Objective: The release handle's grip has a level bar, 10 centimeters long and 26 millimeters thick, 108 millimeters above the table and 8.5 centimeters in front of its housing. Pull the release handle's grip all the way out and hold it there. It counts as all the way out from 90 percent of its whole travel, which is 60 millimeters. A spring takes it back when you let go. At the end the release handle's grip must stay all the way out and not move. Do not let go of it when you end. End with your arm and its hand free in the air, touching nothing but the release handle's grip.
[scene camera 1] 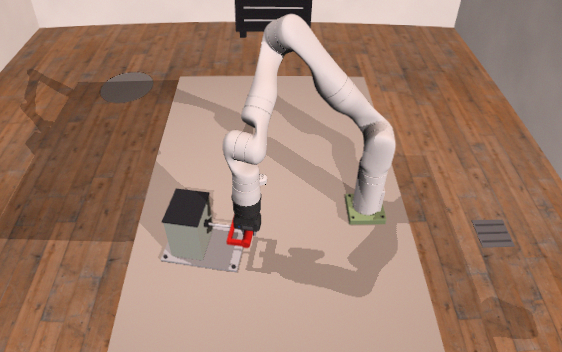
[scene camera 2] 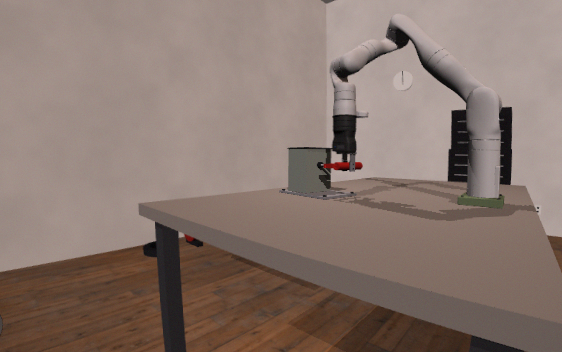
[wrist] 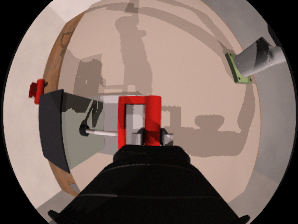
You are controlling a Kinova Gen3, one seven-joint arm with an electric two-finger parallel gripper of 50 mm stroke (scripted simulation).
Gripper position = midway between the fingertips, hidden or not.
Note:
I see my gripper [scene camera 2: 348,171] and a grey baseplate [wrist: 110,102].
My gripper shows as well in the wrist view [wrist: 152,133].

